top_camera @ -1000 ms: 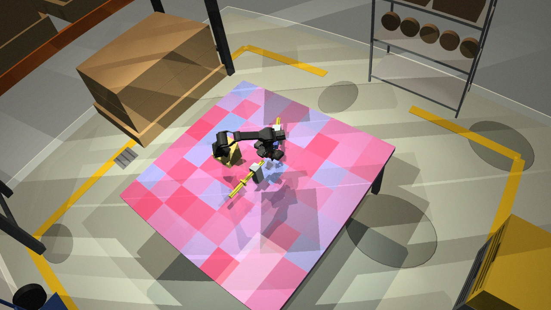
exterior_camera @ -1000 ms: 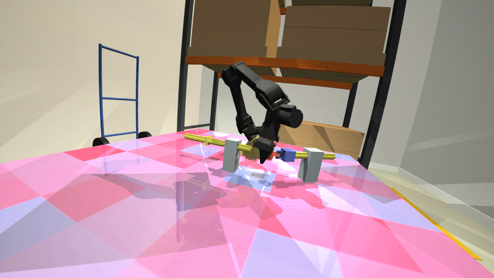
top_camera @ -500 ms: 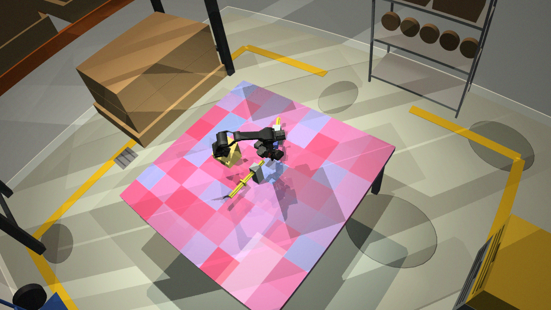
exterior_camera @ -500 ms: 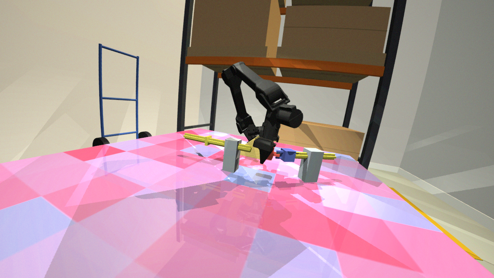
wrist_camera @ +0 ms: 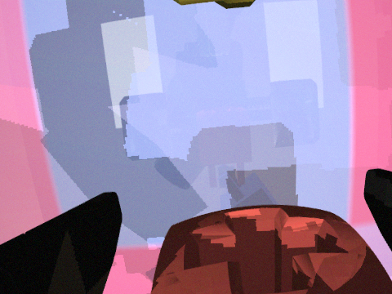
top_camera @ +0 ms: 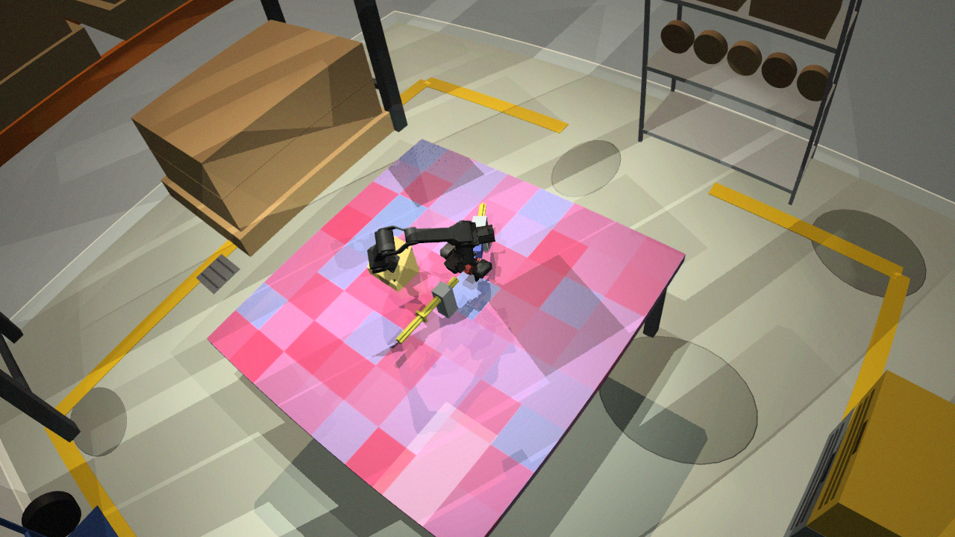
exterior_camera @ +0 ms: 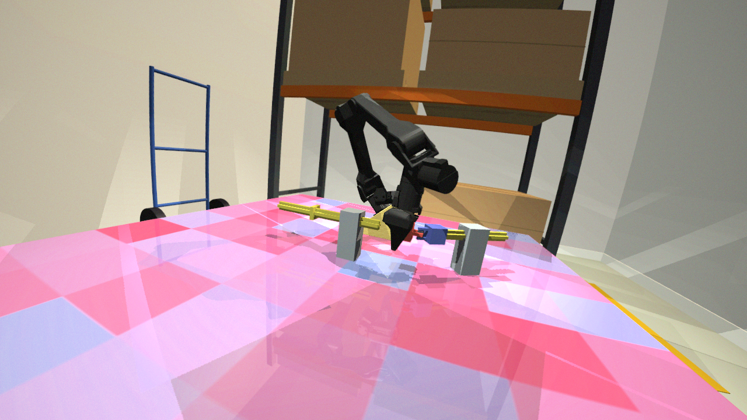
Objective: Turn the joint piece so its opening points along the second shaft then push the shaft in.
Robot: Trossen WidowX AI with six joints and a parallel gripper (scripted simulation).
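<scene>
My gripper tip is 2 cm to the right of the red joint piece and 4 cm below it.
</scene>
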